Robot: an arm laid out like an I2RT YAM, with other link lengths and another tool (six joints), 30 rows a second.
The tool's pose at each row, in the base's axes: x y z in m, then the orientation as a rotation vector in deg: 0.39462 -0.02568 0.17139 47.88 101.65 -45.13; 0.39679 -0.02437 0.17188 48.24 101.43 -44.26; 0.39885 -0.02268 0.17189 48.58 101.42 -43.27; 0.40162 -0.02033 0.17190 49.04 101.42 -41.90; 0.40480 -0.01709 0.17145 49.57 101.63 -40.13; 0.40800 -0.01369 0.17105 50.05 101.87 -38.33; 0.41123 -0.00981 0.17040 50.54 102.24 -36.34; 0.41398 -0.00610 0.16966 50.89 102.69 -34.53; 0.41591 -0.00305 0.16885 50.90 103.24 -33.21; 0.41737 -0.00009 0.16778 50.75 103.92 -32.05; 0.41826 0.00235 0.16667 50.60 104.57 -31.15; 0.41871 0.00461 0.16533 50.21 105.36 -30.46
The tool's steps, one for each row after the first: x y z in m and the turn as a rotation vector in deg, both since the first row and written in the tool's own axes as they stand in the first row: -0.00083 0.00244 -0.00014 -0.41 0.07 0.71; -0.00110 0.00507 -0.00050 -0.92 0.33 1.37; -0.00145 0.00864 -0.00104 -1.63 0.69 2.28; -0.00132 0.01311 -0.00196 -2.59 1.32 3.31; -0.00121 0.01767 -0.00302 -3.59 1.97 4.30; -0.00078 0.02256 -0.00437 -4.72 2.77 5.33; -0.00017 0.02697 -0.00580 -5.80 3.57 6.15; 0.00062 0.03035 -0.00708 -6.72 4.22 6.52; 0.00176 0.03334 -0.00843 -7.61 4.89 6.66; 0.00301 0.03557 -0.00963 -8.33 5.50 6.68; 0.00456 0.03737 -0.01084 -9.03 6.08 6.42
